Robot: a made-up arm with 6 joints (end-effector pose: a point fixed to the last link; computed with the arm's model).
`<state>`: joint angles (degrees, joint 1 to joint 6).
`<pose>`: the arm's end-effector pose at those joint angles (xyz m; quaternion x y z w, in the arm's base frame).
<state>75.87 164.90 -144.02 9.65 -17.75 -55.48</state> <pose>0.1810 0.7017 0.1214 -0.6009 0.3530 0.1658 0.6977</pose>
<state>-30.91 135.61 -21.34 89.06 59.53 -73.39</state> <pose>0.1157 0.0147 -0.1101 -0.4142 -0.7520 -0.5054 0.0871</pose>
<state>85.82 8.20 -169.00 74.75 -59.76 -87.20</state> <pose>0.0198 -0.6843 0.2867 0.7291 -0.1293 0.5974 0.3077</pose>
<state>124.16 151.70 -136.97 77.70 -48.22 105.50</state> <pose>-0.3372 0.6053 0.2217 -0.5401 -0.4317 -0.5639 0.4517</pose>
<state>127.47 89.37 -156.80 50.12 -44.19 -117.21</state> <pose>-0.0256 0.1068 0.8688 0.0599 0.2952 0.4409 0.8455</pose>
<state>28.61 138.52 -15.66 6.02 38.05 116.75</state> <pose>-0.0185 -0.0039 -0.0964 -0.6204 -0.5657 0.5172 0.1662</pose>
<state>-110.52 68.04 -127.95 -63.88 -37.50 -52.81</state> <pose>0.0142 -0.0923 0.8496 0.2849 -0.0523 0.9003 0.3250</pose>
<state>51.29 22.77 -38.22 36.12 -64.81 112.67</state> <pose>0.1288 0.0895 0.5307 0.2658 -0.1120 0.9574 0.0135</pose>
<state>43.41 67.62 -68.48 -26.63 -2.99 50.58</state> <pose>0.2946 0.2813 0.4947 -0.1188 0.6416 0.4267 0.6262</pose>
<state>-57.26 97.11 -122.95 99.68 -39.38 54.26</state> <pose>0.1975 -0.4037 0.6647 0.4174 -0.4164 0.4819 0.6482</pose>
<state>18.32 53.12 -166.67 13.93 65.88 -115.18</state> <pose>-0.2847 -0.0749 0.7790 -0.3270 0.0436 -0.6489 0.6856</pose>
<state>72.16 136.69 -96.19 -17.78 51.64 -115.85</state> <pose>0.1889 0.5214 0.0275 0.9788 0.1616 0.1238 0.0231</pose>
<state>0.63 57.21 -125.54 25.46 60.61 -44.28</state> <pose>0.0469 0.0319 0.8001 -0.3088 0.5314 -0.0935 0.7832</pose>
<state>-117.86 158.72 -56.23 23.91 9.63 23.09</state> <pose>-0.0916 -0.1856 -0.2548 -0.9810 -0.1281 -0.1098 0.0957</pose>
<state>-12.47 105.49 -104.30 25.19 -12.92 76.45</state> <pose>0.5568 -0.1312 0.4781 0.5263 0.2994 0.5349 0.5893</pose>
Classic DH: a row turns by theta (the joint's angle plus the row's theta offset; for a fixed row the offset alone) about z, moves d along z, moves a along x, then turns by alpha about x. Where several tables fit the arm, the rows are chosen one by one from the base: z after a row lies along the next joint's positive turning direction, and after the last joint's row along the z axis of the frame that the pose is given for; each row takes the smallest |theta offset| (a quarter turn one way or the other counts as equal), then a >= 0, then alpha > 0; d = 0 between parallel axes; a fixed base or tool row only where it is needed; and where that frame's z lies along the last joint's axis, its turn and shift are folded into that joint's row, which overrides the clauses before.
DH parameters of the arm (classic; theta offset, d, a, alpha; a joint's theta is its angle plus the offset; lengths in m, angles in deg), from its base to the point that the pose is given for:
joint 1: 0 0.1614 0 -90
joint 2: 7.79 0 -0.2545 0
joint 3: 77.21 0 -0.0346 90
joint 4: 0 0.3944 0 -90
joint 5: 0 0 0.0001 90
joint 6: 0 0.0836 0 0

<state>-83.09 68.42 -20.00 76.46 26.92 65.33</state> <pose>0.0724 -0.2910 0.1050 0.8797 -0.2665 0.3451 0.1897</pose>
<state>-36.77 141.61 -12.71 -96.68 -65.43 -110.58</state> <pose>0.0460 0.0598 -0.0797 -0.7708 0.2212 -0.0132 0.5973</pose>
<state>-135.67 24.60 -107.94 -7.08 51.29 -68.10</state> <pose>0.1173 0.1258 0.7433 -0.2690 -0.3554 0.8627 0.2388</pose>
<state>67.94 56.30 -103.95 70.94 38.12 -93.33</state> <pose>0.0125 0.1609 0.7668 -0.4924 0.0773 0.4245 0.7559</pose>
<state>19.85 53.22 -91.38 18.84 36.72 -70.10</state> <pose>0.2033 0.0906 0.6903 -0.4544 0.4752 -0.1647 0.7353</pose>
